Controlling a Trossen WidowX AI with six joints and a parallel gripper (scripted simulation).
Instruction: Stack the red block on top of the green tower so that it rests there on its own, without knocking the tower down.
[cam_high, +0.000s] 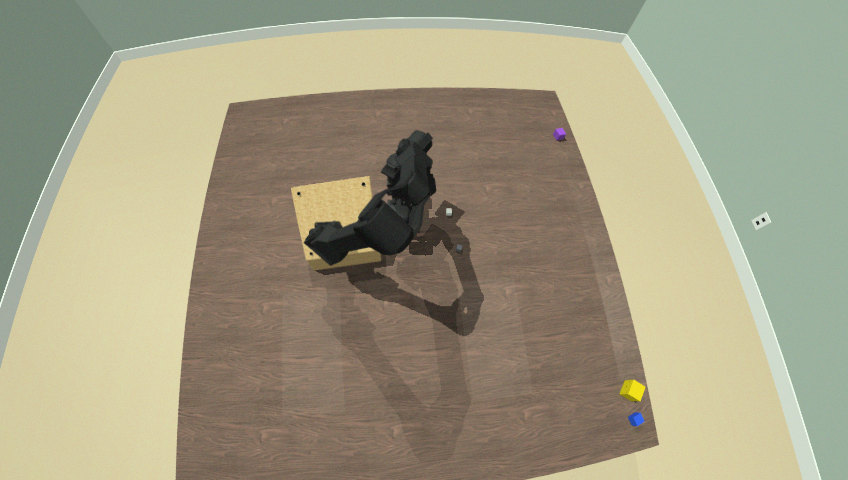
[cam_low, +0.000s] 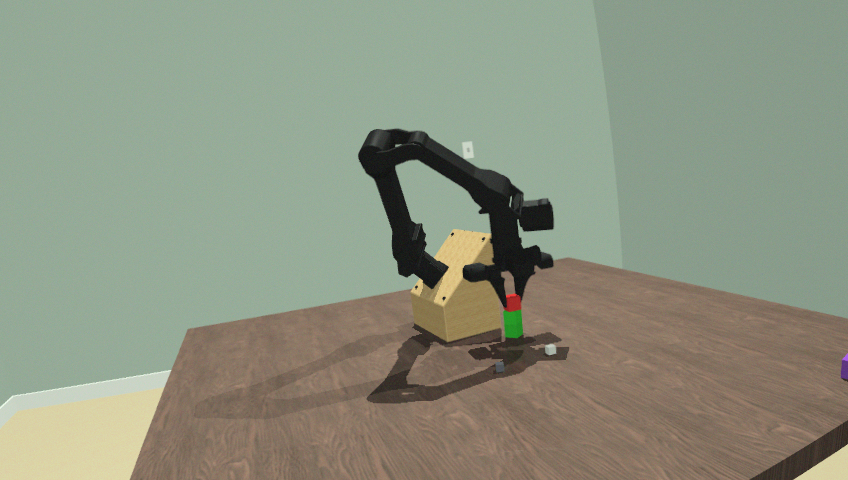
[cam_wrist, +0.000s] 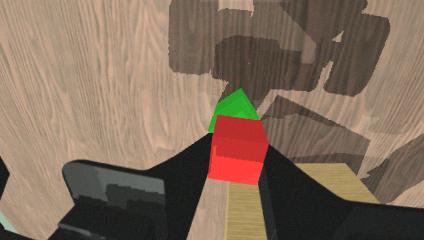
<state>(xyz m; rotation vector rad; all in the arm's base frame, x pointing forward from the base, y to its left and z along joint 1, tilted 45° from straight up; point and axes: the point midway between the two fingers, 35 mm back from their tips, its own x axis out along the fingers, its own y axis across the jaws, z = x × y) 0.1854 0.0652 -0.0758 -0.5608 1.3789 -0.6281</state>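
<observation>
Now: gripper tip 10 mm below the red block. The rest, counted from my gripper tip: white cube (150 mm ahead, 60 mm below); then grey cube (160 mm ahead, 110 mm to the right, 60 mm below); then purple cube (600 mm ahead, 300 mm to the left, 50 mm below).
</observation>
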